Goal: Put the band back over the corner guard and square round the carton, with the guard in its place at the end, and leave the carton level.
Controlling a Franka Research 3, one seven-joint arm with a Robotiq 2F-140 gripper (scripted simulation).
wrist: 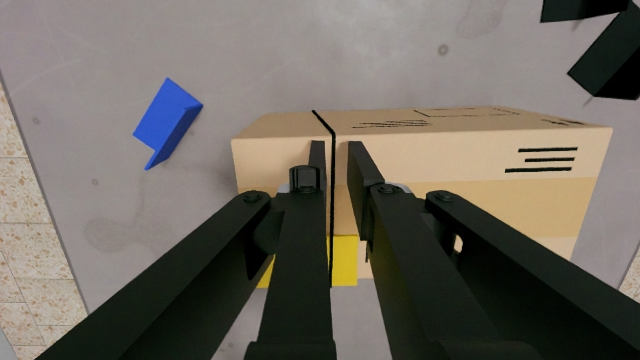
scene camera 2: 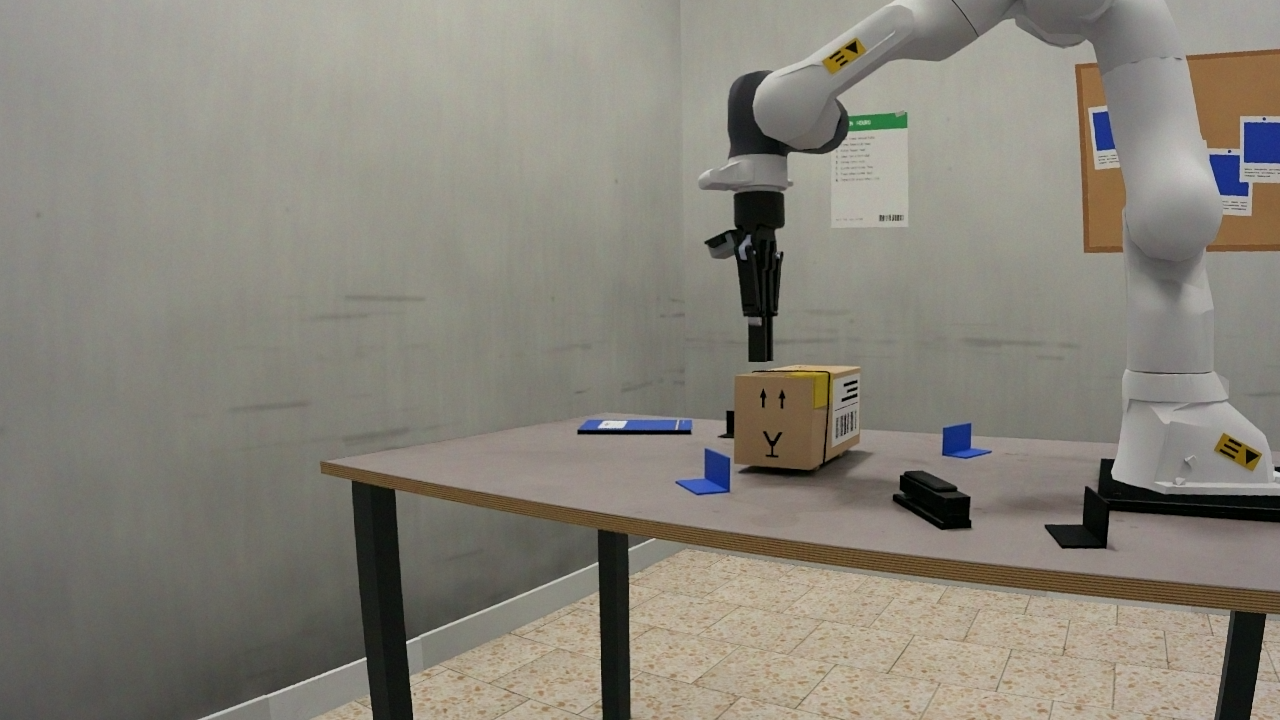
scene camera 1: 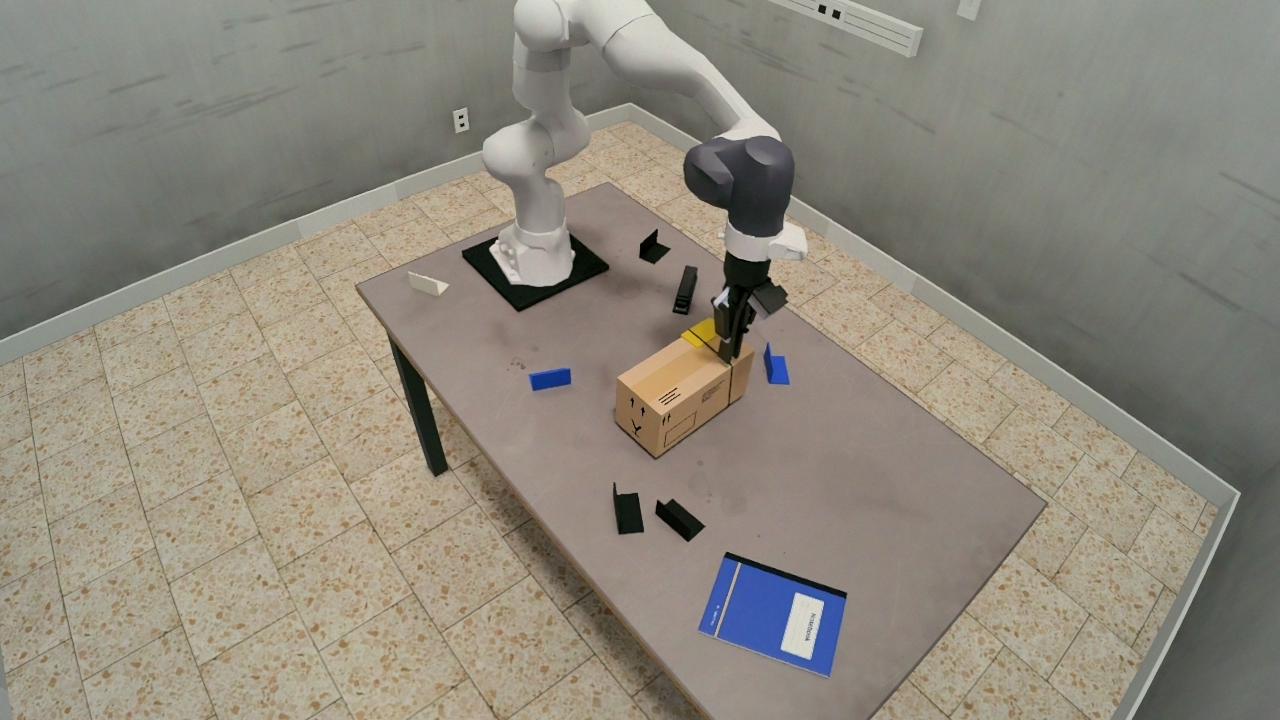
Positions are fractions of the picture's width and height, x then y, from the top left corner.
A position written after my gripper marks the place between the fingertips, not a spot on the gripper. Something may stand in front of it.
Note:
I see my gripper (scene camera 2: 0.59, 0.50), a yellow corner guard (wrist: 0.54, 0.75) and a black block (scene camera 2: 0.74, 0.70).
My gripper is seen too in the wrist view (wrist: 0.52, 0.45) and in scene camera 1 (scene camera 1: 0.57, 0.50).

